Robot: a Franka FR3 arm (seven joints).
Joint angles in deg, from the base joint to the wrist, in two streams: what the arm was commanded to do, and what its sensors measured. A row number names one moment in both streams.
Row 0, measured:
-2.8 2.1 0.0 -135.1 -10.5 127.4 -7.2
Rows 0 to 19, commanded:
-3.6 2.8 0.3 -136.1 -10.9 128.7 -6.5
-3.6 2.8 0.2 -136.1 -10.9 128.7 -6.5
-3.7 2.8 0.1 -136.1 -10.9 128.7 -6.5
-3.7 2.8 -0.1 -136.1 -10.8 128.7 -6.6
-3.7 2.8 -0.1 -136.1 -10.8 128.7 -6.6
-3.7 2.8 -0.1 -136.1 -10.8 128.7 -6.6
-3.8 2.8 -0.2 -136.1 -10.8 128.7 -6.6
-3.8 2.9 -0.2 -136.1 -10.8 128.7 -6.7
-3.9 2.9 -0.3 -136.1 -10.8 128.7 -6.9
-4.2 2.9 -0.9 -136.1 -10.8 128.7 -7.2
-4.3 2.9 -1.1 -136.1 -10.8 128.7 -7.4
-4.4 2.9 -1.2 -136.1 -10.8 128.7 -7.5
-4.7 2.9 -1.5 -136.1 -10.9 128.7 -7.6
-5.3 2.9 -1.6 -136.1 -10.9 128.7 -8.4
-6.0 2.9 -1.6 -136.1 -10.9 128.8 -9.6
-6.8 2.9 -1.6 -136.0 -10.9 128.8 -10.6
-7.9 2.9 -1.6 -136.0 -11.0 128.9 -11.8
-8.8 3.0 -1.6 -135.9 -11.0 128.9 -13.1
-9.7 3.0 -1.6 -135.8 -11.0 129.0 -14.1
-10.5 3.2 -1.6 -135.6 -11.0 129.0 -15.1
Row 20, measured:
-7.2 2.2 -1.7 -135.1 -10.5 127.5 -11.4
